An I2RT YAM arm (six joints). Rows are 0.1 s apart.
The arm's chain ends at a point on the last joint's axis. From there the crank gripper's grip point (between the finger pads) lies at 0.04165 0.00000 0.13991 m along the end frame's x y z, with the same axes.
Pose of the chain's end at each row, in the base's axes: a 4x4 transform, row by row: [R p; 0 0 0 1], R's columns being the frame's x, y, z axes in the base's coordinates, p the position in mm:
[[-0.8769 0.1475 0.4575 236.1], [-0.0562 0.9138 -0.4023 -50.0], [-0.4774 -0.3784 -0.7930 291.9], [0 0 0 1]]
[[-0.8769 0.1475 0.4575 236.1], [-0.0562 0.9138 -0.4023 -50.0], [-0.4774 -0.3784 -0.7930 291.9], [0 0 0 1]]
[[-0.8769 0.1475 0.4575 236.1], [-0.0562 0.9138 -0.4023 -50.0], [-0.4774 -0.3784 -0.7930 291.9], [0 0 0 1]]
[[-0.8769 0.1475 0.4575 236.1], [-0.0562 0.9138 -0.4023 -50.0], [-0.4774 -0.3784 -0.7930 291.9], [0 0 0 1]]
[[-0.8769 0.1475 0.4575 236.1], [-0.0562 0.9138 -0.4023 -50.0], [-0.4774 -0.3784 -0.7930 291.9], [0 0 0 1]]
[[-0.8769 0.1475 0.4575 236.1], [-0.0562 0.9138 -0.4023 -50.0], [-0.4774 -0.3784 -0.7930 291.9], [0 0 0 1]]
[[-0.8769 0.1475 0.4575 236.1], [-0.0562 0.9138 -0.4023 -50.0], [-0.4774 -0.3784 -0.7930 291.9], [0 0 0 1]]
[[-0.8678 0.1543 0.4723 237.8], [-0.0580 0.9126 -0.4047 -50.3], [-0.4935 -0.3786 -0.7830 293.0], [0 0 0 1]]
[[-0.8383 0.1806 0.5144 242.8], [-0.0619 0.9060 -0.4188 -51.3], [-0.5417 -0.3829 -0.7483 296.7], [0 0 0 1]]
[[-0.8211 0.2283 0.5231 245.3], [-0.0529 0.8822 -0.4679 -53.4], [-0.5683 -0.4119 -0.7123 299.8], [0 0 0 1]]
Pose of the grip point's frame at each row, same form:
[[-0.8769 0.1475 0.4575 263.6], [-0.0562 0.9138 -0.4023 -108.6], [-0.4774 -0.3784 -0.7930 161.1], [0 0 0 1]]
[[-0.8769 0.1475 0.4575 263.6], [-0.0562 0.9138 -0.4023 -108.6], [-0.4774 -0.3784 -0.7930 161.1], [0 0 0 1]]
[[-0.8769 0.1475 0.4575 263.6], [-0.0562 0.9138 -0.4023 -108.6], [-0.4774 -0.3784 -0.7930 161.1], [0 0 0 1]]
[[-0.8769 0.1475 0.4575 263.6], [-0.0562 0.9138 -0.4023 -108.6], [-0.4774 -0.3784 -0.7930 161.1], [0 0 0 1]]
[[-0.8769 0.1475 0.4575 263.6], [-0.0562 0.9138 -0.4023 -108.6], [-0.4774 -0.3784 -0.7930 161.1], [0 0 0 1]]
[[-0.8769 0.1475 0.4575 263.6], [-0.0562 0.9138 -0.4023 -108.6], [-0.4774 -0.3784 -0.7930 161.1], [0 0 0 1]]
[[-0.8769 0.1475 0.4575 263.6], [-0.0562 0.9138 -0.4023 -108.6], [-0.4774 -0.3784 -0.7930 161.1], [0 0 0 1]]
[[-0.8678 0.1543 0.4723 267.7], [-0.0580 0.9126 -0.4047 -109.3], [-0.4935 -0.3786 -0.7830 162.9], [0 0 0 1]]
[[-0.8383 0.1806 0.5144 279.9], [-0.0619 0.9060 -0.4188 -112.5], [-0.5417 -0.3829 -0.7483 169.4], [0 0 0 1]]
[[-0.8211 0.2283 0.5231 284.3], [-0.0529 0.8822 -0.4679 -121.1], [-0.5683 -0.4119 -0.7123 176.5], [0 0 0 1]]

